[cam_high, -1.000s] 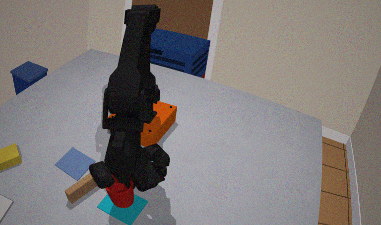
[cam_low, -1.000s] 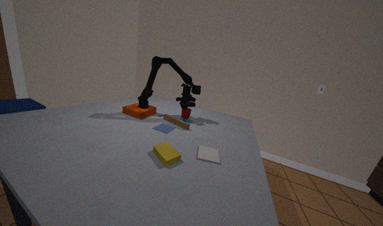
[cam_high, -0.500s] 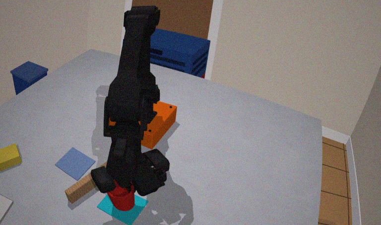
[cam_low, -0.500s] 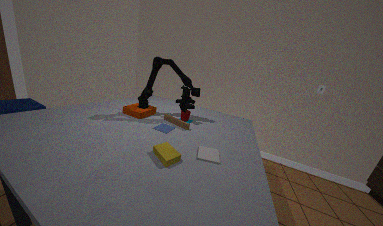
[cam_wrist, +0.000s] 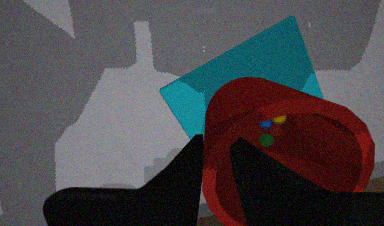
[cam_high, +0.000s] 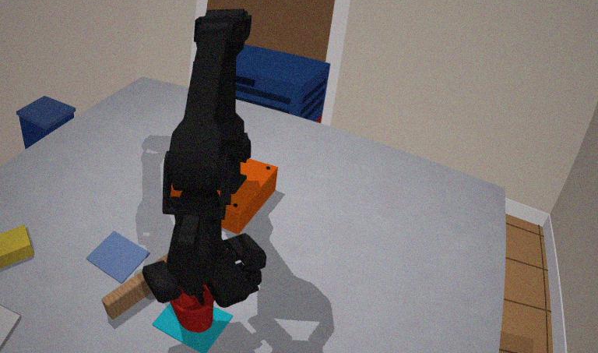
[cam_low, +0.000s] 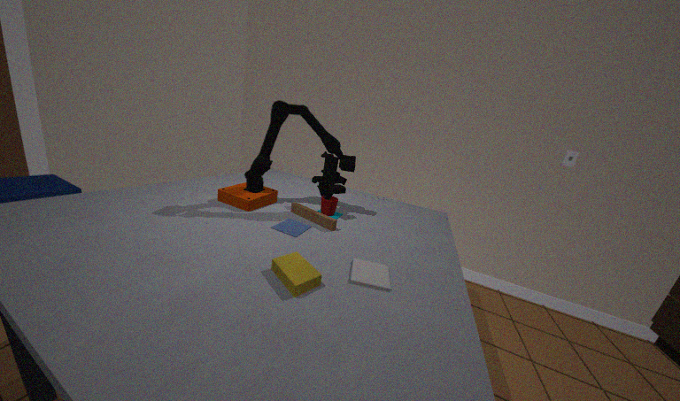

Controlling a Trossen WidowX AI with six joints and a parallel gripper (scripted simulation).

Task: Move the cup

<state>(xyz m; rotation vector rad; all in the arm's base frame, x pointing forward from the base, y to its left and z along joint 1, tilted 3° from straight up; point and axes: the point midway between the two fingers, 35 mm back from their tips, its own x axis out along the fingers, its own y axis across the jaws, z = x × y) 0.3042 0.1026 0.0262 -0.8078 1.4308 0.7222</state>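
Now: the red cup 2 cm to the right of my gripper tip and 2 cm ahead of it. Also, from my gripper tip: wooden bar: 12 cm to the right, 3 cm below; then cyan pad: 5 cm below, 3 cm ahead, 2 cm to the right; then green marble: 4 cm to the right, 3 cm below, 3 cm ahead.
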